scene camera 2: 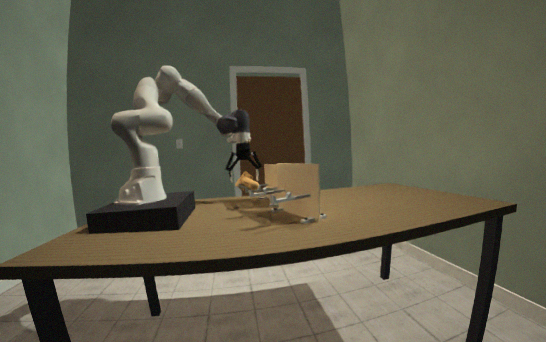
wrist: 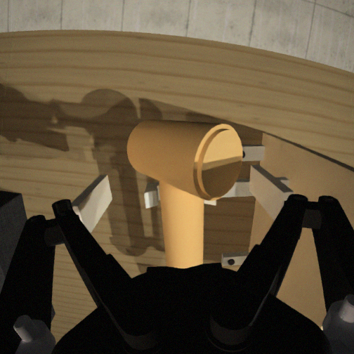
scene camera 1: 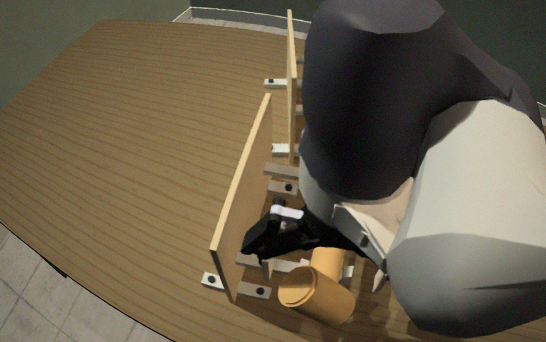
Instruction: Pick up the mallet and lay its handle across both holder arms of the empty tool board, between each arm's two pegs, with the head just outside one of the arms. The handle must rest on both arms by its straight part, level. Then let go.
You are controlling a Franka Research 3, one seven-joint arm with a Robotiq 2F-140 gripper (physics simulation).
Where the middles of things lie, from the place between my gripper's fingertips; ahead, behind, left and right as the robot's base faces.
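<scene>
Orange mallet (scene camera 1: pixel 312 290): 2 cm ahead of my hand, 8 cm to the right of it.
</scene>
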